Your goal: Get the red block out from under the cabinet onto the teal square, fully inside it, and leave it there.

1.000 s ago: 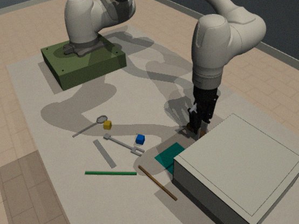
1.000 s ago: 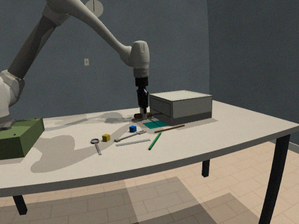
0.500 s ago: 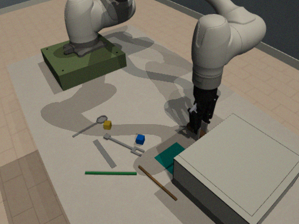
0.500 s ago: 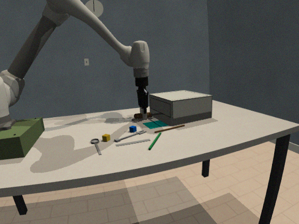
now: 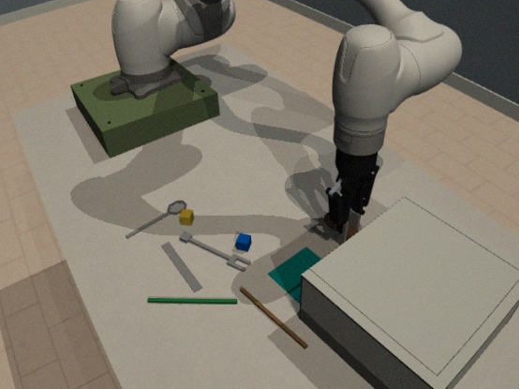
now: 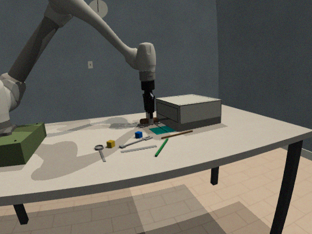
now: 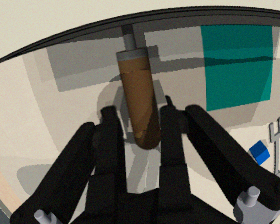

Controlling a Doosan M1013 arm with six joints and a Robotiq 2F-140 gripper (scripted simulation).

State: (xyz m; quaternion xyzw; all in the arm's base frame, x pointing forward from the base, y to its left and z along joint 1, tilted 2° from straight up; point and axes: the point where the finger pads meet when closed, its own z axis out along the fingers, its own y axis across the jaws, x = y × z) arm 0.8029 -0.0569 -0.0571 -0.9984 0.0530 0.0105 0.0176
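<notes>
Right now the teal square is 13 cm to the right of my hand and 4 cm below it. From my hand the other things lie so: blue cube: 16 cm to the right, 15 cm behind, 2 cm below; then red block: 19 cm ahead, 14 cm to the right, 2 cm below; then brown stick: 25 cm to the right, 3 cm below, 2 cm ahead.
</notes>
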